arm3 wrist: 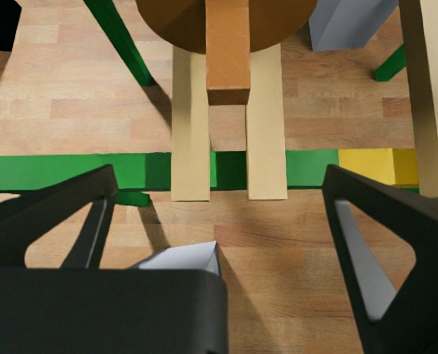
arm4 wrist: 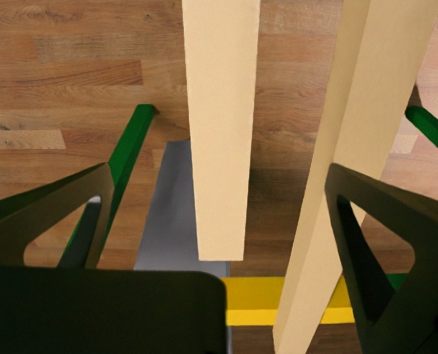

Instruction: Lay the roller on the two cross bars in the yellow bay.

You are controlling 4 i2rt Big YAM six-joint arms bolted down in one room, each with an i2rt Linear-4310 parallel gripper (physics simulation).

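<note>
An orange-brown piece, apparently the roller (arm3 wrist: 228, 50), shows at the top of the arm3 wrist view as part of a round disc with a square bar. It is over two pale bars (arm3 wrist: 190, 130) (arm3 wrist: 266, 130) that cross a green rail. My arm3 gripper (arm3 wrist: 220, 172) is open, its fingers apart either side of the pale bars' ends. My arm4 gripper (arm4 wrist: 220, 170) is open, with a pale bar (arm4 wrist: 220, 130) below and between its fingers. Another pale bar (arm4 wrist: 377, 85) slants over the yellow rail (arm4 wrist: 255, 295). Whether the middle bar rests on anything is hidden. Arm1 and arm2 grippers do not show.
A green rail (arm3 wrist: 65, 170) runs across the arm3 wrist view and meets a yellow stretch (arm3 wrist: 365, 165) at right. A pale beam (arm3 wrist: 417, 95) stands at the right edge. Green legs (arm3 wrist: 120, 45) (arm4 wrist: 132, 140) and grey blocks (arm3 wrist: 345, 25) (arm4 wrist: 170, 210) are near the rails.
</note>
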